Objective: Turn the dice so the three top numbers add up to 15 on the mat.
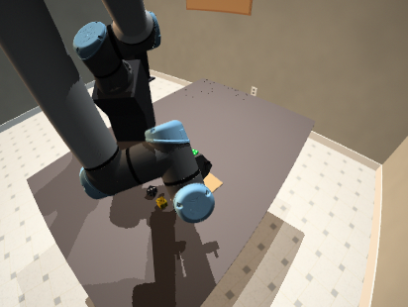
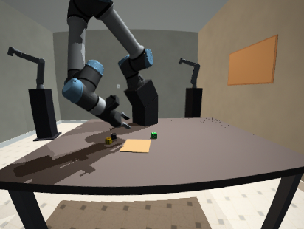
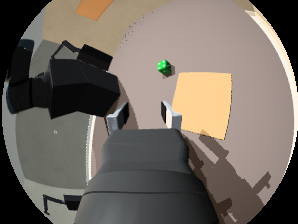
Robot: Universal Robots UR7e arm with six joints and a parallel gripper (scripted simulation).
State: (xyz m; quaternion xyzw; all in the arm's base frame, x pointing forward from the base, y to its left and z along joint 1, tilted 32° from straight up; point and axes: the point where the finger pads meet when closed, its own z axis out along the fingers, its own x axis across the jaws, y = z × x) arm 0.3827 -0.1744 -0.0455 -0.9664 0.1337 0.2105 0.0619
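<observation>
Right now my hand is 110 mm above the yellow die, 100 mm to the left of it and 20 mm past it. From my hand the other things lie so: black die: 110 mm below, 80 mm to the right, 80 mm behind; green die: 170 mm to the left, 110 mm below, 20 mm behind; tan mat: 120 mm below, 50 mm ahead, 40 mm to the left.
</observation>
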